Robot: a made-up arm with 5 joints.
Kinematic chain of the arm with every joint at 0, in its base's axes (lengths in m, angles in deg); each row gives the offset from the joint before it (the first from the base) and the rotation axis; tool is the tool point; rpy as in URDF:
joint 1: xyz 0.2 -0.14 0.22 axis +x
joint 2: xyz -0.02 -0.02 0 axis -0.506 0.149 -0.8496
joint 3: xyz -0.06 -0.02 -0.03 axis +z
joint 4: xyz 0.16 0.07 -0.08 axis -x
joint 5: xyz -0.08 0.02 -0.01 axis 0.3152 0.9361 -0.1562
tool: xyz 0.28 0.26 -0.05 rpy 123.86 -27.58 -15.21
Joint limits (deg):
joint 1: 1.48..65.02
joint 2: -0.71..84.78
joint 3: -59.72..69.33
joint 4: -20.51..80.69
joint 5: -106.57..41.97
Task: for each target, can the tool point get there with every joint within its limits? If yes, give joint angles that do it. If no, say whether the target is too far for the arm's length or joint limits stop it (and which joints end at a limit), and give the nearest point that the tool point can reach.
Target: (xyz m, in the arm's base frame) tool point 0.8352 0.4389 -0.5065
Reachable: no: too far | nearest point 0.4659 0.1393 -0.1345 | short by 0.604 m
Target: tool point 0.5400 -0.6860 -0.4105
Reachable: no: too far | nearest point 0.3791 -0.4625 -0.1642 | short by 0.369 m
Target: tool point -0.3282 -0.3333 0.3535
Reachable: no: joint limits stop it (at a limit: joint 1, joint 2, joint 3, joint 4) | nearest point -0.2700 -0.4137 0.1268 | short by 0.247 m
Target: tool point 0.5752 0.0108 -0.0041
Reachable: yes | joints 36.20 33.11 -8.51 10.22 -7.78
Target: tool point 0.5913 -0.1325 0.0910
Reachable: yes | joints 34.03 51.63 -14.31 -4.72 -53.28
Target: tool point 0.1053 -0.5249 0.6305
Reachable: no: joint limits stop it (at a limit: joint 1, joint 2, joint 3, joint 4) | nearest point 0.2213 -0.5382 0.4165 | short by 0.244 m
